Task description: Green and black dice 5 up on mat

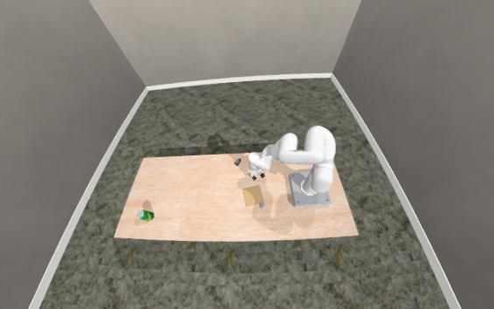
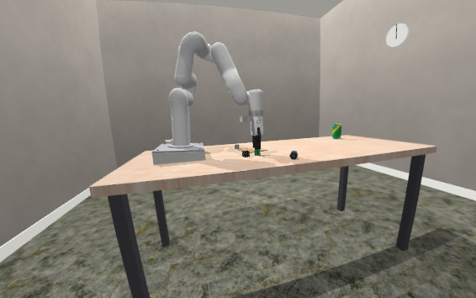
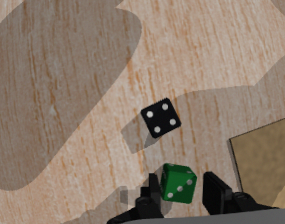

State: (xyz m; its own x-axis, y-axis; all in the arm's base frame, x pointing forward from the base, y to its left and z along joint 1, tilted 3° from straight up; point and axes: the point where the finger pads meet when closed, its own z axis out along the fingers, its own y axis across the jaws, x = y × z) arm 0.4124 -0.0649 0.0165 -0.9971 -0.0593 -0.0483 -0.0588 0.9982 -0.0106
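The green die lies 4 cm below my hand. Also, from my hand: dark tool (16 cm ahead, 13 cm to the right, 4 cm below); tan mat (15 cm to the left, 5 cm below); black die (6 cm behind, 2 cm to the right, 4 cm below).
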